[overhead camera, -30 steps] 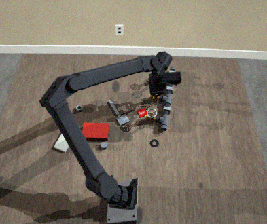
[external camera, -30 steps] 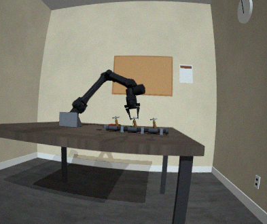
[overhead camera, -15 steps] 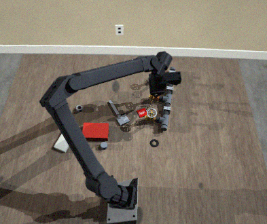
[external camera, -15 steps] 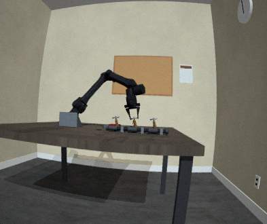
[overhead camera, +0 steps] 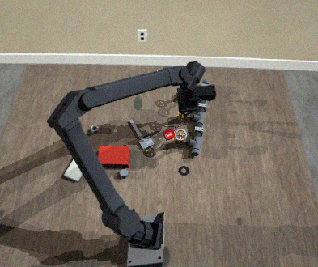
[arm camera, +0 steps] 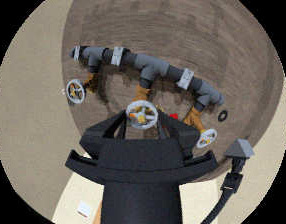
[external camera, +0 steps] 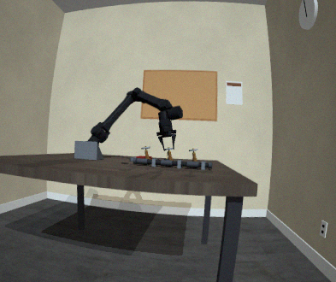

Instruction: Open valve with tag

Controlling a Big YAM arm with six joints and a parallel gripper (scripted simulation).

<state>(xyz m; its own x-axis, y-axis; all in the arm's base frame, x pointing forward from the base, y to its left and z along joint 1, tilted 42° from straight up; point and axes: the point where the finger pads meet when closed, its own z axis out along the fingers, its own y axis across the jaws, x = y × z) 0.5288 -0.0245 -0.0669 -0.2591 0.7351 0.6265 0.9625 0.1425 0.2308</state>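
My gripper is now 9 cm above the red tag, 7 cm past it and 4 cm to the right of it. From my hand the other things lie so: grey hammer-like tool: 17 cm to the left, 11 cm behind, 9 cm below; small grey cylinder: 29 cm behind, 20 cm to the left, 8 cm below; red block: 25 cm to the left, 23 cm behind, 8 cm below.
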